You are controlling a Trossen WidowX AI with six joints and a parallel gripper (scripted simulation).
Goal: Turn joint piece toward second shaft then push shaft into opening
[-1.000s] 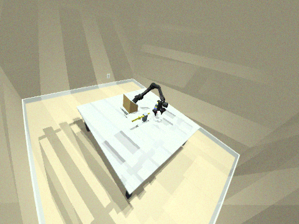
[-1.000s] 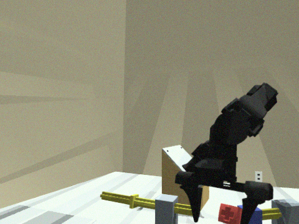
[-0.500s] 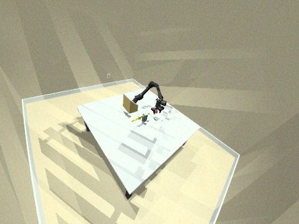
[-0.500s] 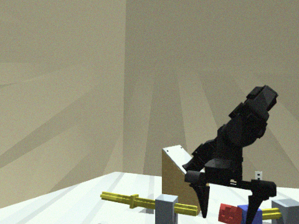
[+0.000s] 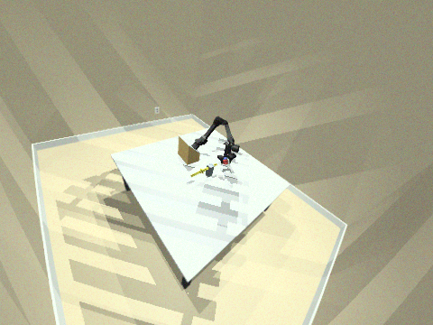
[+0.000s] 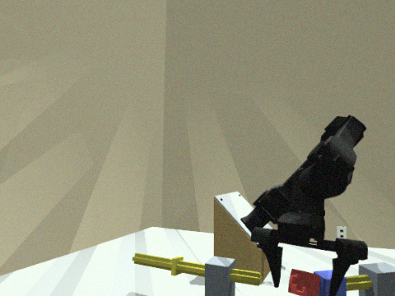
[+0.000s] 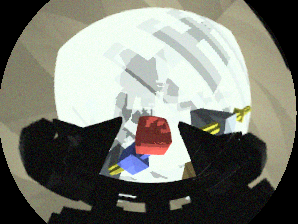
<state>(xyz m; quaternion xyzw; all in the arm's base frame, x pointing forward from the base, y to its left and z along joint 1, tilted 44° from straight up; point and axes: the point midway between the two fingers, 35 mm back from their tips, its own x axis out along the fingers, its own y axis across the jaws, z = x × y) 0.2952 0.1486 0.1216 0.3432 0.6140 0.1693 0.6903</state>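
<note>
The red joint piece lies 20 mm behind my gripper tip and 10 mm above it.
</note>
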